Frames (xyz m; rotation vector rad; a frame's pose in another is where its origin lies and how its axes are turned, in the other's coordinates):
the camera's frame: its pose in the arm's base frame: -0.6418 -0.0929 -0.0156 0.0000 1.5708 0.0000
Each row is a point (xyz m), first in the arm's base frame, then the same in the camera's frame.
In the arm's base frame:
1: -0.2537 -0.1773 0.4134
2: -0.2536 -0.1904 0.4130
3: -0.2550 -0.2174 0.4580
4: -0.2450 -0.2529 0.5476
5: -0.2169 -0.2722 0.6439
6: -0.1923 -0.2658 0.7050
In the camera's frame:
1: -0.4290 -0.0844 0.3881
2: -0.4286 -0.0975 0.3882
3: -0.4736 -0.1245 0.3868
4: -0.5632 -0.1600 0.3968
5: -0.6595 -0.1793 0.4249
6: -0.7206 -0.1729 0.4495

